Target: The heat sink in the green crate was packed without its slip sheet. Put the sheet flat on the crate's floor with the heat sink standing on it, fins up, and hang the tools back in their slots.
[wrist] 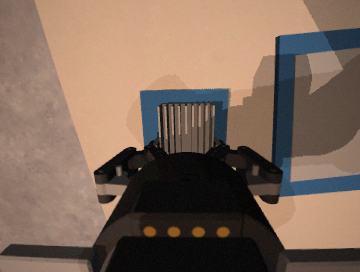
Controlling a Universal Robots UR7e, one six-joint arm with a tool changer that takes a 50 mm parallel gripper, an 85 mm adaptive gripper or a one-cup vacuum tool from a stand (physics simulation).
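Frame: origin at the arm's base, x ahead, y left, z up, level; centimetres.
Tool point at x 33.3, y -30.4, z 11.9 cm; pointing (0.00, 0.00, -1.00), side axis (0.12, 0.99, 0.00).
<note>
A point is followed by its place in that frame.
The heat sink (187, 125) @[x 30.8, y -29.9, z -6.3 cm] shows in the wrist view as a grey block with thin parallel fins facing the camera. My gripper (187, 145) is shut on it, with a finger at its left and right sides. Its lower part and most of the fingers are hidden behind the dark gripper body. The heat sink is over a blue square (150, 102) @[x 27.5, y -34.0, z -7.0 cm], whose edges show around its far end and sides. I cannot tell whether the heat sink touches the square. The green crate, the slip sheet and the tool slots cannot be made out in this view.
A larger blue rectangular outline (285, 120) @[x 31.9, y -17.8, z -7.0 cm] with a pale inside lies to the right, cut off by the view's edge. The tan table top (100, 45) @[x 20.1, y -39.0, z -8.0 cm] ends at the left, beside a mottled grey floor (35, 130). Shadows fall across the table and the outline.
</note>
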